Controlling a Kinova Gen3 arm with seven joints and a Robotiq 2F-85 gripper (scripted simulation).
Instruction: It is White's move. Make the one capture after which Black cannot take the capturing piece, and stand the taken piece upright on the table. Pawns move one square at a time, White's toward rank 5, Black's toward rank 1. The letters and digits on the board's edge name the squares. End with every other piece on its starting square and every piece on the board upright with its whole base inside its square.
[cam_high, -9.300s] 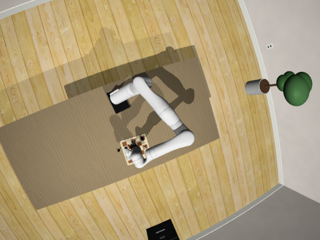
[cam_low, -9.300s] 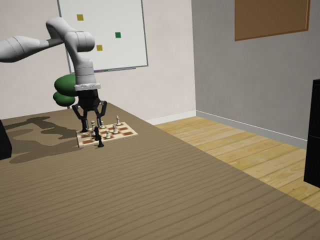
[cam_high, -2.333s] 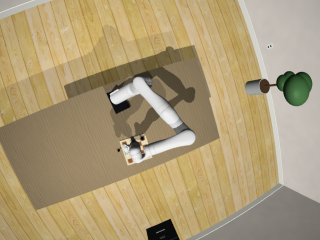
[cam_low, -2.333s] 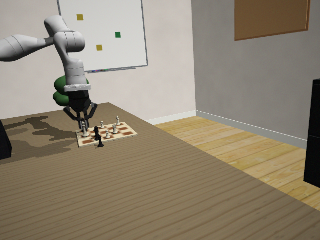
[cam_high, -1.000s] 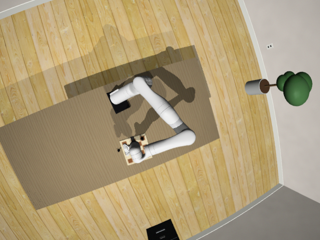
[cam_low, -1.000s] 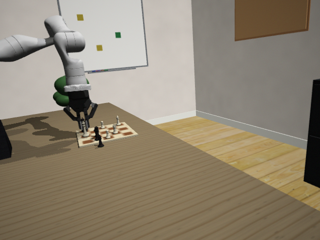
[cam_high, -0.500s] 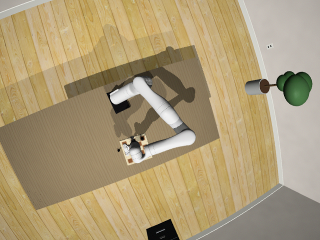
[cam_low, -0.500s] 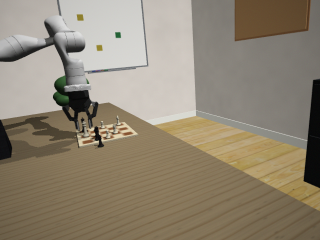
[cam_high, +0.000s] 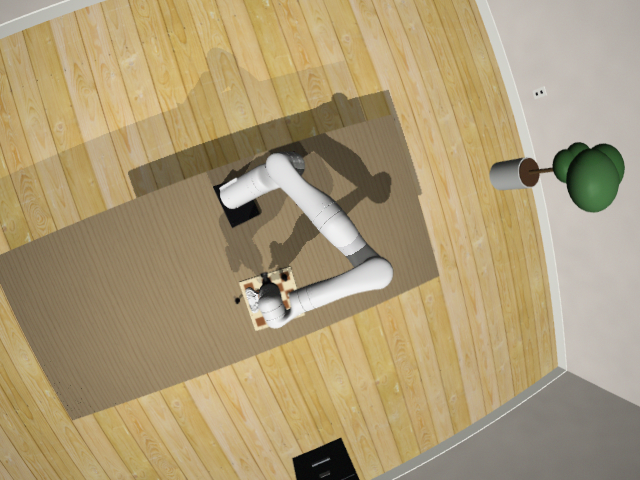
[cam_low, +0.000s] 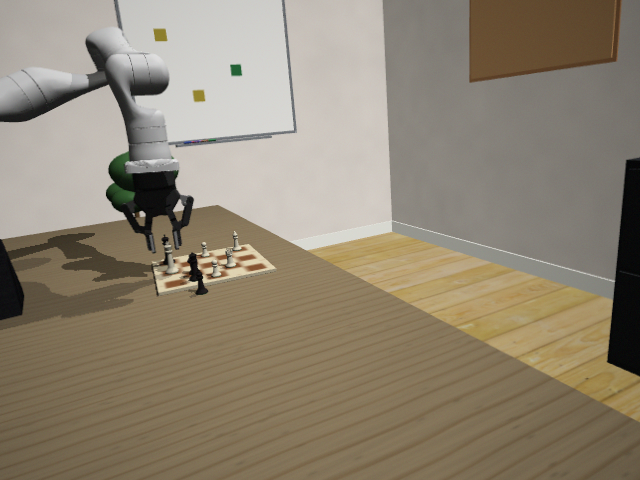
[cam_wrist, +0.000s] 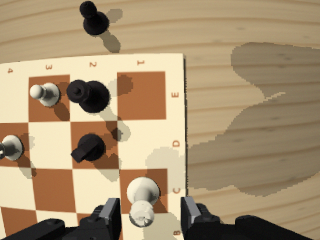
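My hand is 30 mm above the tall white piece and 10 mm short of it. Round my hand: black pawn 140 mm to the right, 50 mm below, 20 mm ahead; tall black piece 70 mm to the left, 30 mm below, 20 mm ahead; chessboard 80 mm ahead, 70 mm below, 10 mm to the right.
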